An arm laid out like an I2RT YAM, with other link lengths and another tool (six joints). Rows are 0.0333 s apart.
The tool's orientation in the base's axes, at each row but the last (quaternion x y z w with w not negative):
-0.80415, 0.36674, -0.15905, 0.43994
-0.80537, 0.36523, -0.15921, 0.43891
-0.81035, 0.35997, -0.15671, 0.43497
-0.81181, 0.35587, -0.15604, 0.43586
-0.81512, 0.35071, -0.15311, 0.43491
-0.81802, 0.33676, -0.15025, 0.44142
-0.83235, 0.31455, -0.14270, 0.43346
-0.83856, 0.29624, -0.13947, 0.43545
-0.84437, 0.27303, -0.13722, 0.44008
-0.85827, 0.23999, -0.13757, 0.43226
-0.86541, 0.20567, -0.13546, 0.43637
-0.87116, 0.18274, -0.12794, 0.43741
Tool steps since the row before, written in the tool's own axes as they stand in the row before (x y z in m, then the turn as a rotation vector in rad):
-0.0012, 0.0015, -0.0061, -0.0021, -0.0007, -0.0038
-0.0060, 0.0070, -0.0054, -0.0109, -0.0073, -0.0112
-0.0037, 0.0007, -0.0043, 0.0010, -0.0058, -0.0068
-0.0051, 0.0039, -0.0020, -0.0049, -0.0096, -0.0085
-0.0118, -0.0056, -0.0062, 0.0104, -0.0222, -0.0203
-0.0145, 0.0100, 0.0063, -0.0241, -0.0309, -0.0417
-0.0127, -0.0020, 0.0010, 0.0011, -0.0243, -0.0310
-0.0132, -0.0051, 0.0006, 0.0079, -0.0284, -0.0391
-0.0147, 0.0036, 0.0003, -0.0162, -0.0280, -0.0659
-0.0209, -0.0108, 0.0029, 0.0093, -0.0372, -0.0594
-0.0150, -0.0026, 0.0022, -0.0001, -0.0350, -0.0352
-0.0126, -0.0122, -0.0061, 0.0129, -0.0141, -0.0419
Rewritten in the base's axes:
-0.0050, -0.0032, 0.0023, -0.0033, -0.0005, 0.0029
-0.0104, -0.0013, -0.0023, -0.0106, 0.0039, 0.0130
-0.0053, -0.0001, 0.0021, -0.0006, -0.0026, 0.0086
-0.0064, 0.0010, -0.0018, -0.0040, 0.0019, 0.0130
-0.0093, 0.0067, 0.0088, 0.0058, -0.0112, 0.0292
-0.0113, 0.0100, -0.0110, -0.0273, 0.0024, 0.0502
-0.0084, 0.0097, 0.0015, -0.0053, -0.0099, 0.0378
-0.0082, 0.0108, 0.0041, -0.0024, -0.0176, 0.0456
-0.0130, 0.0071, -0.0030, -0.0348, -0.0216, 0.0609
-0.0133, 0.0186, 0.0064, -0.0076, -0.0261, 0.0653
-0.0117, 0.0100, 0.0000, -0.0063, -0.0059, 0.0489
-0.0112, 0.0078, 0.0126, -0.0015, -0.0278, 0.0367

